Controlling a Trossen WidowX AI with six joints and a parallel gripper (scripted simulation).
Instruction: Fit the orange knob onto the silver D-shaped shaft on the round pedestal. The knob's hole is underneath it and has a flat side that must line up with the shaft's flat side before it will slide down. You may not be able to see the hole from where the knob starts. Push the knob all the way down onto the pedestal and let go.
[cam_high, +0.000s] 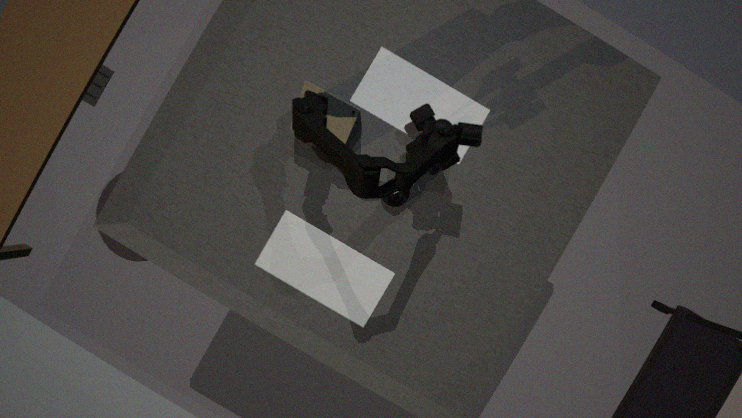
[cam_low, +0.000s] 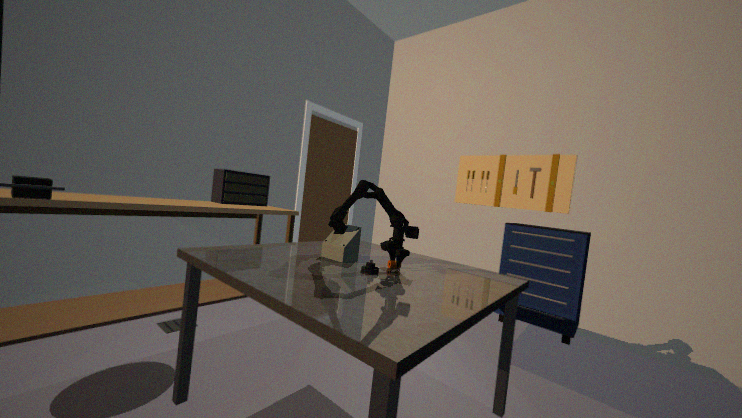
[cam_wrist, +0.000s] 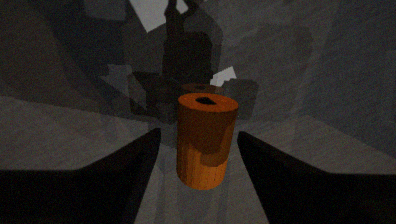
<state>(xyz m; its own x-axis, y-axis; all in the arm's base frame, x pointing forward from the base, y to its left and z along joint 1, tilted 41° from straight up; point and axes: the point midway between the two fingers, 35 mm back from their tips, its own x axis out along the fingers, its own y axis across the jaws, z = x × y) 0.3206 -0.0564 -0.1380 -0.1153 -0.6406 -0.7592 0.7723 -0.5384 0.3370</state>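
Now: gripper tip 1 cm to the right of the orange knob, 1 cm below it and 1 cm short of it. From my gripper tip the other things lie so: dark round pedestal 18 cm to the right, 4 cm behind, 2 cm above.
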